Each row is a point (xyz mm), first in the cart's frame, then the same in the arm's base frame.
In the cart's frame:
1: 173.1 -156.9 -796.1
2: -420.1 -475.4 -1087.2
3: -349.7 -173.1 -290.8
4: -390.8 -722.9 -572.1
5: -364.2 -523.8 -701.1
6: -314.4 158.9 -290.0
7: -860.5 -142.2 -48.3
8: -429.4 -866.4 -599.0
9: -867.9 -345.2 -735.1
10: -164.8 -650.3 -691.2
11: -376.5 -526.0 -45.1
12: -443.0 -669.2 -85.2
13: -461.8 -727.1 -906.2
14: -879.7 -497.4 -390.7
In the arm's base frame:
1: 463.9 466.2 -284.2
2: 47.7 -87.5 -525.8
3: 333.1 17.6 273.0
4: 437.1 -359.5 -206.7
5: 297.3 -167.8 -232.8
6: 196.9 286.9 415.8
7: 62.1 -334.1 624.6
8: 466.2 -485.3 -285.1
9: -173.4 -347.8 -51.7
10: 509.2 -137.3 -333.0
11: 604.0 -312.9 328.8
12: 606.3 -453.4 246.4
13: 227.2 -338.7 -475.3
14: 57.6 -539.8 175.8

